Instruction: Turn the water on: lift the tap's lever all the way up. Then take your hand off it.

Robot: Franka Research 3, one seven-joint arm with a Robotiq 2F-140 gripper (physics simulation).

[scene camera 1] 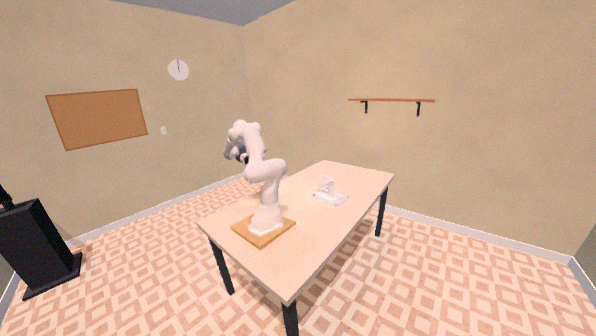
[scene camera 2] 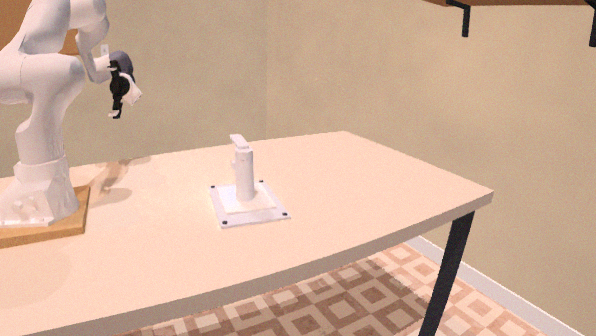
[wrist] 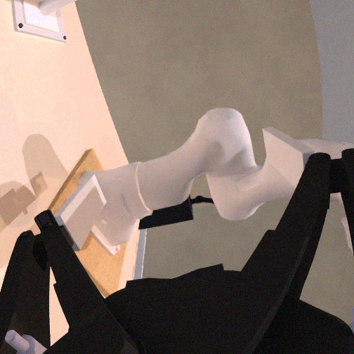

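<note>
I can see my gripper (scene camera 2: pixel 110 92) (wrist: pixel 179 166) from here, and there's a base plate (scene camera 2: pixel 280 213) as well.
</note>
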